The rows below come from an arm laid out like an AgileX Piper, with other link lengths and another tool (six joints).
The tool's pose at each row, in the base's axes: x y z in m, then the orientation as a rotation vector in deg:
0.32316 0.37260 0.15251 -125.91 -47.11 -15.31
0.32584 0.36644 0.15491 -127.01 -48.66 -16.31
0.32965 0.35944 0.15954 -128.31 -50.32 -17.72
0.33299 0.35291 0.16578 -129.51 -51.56 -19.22
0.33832 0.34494 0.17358 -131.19 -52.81 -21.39
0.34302 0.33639 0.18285 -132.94 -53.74 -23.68
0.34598 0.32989 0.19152 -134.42 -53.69 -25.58
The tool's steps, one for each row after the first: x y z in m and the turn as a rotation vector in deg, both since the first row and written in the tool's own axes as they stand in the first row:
0.00016 0.00339 -0.00627 -1.55 -0.29 -1.19
0.00174 0.00661 -0.01476 -3.45 -0.43 -2.54
0.00387 0.00835 -0.02399 -5.23 -0.34 -3.62
0.00751 0.01116 -0.03547 -7.67 0.00 -4.82
0.01101 0.01301 -0.04833 -10.19 0.48 -5.81
0.01389 0.01306 -0.05919 -12.17 1.17 -6.06

